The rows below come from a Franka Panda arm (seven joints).
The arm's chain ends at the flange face. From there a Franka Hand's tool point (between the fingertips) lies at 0.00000 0.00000 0.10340 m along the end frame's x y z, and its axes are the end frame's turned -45 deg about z.
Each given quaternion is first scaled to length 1.
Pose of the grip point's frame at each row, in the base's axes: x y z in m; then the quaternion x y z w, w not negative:
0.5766, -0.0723, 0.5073, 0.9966, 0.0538, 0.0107, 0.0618
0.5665, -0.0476, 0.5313, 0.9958, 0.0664, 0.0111, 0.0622
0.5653, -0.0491, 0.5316, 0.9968, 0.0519, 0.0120, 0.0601
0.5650, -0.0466, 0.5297, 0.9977, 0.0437, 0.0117, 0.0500
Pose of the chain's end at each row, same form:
0.5737, -0.0597, 0.6099, 0.9413, -0.3317, 0.0335, 0.0530
0.5634, -0.0349, 0.6339, 0.9454, -0.3197, 0.0341, 0.0532
0.5622, -0.0368, 0.6342, 0.9408, -0.3335, 0.0341, 0.0509
0.5621, -0.0364, 0.6326, 0.9385, -0.3414, 0.0299, 0.0417

